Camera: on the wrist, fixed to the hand. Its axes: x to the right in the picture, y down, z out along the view.
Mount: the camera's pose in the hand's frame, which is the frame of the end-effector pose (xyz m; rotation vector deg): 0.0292 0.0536 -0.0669 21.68 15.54 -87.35
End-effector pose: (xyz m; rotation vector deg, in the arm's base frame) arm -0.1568 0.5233 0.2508 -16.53 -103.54 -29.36
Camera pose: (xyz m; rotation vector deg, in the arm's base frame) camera -0.0849 0.5359 0.3044 83.49 -86.90 -63.87
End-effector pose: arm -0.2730 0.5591 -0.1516 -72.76 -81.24 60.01
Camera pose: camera -0.1977 0.5943 -0.1875 7.54 -77.92 1.81
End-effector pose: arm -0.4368 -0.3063 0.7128 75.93 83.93 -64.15
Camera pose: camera -0.3872 -0.2322 0.6968 -15.56 -121.34 103.41
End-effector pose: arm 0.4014 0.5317 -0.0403 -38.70 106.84 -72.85
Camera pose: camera 0.3294 0.5639 -0.0849 93.83 -48.92 128.55
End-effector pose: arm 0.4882 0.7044 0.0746 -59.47 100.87 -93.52
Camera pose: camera 0.4081 0.7187 0.0348 93.07 -18.99 118.26
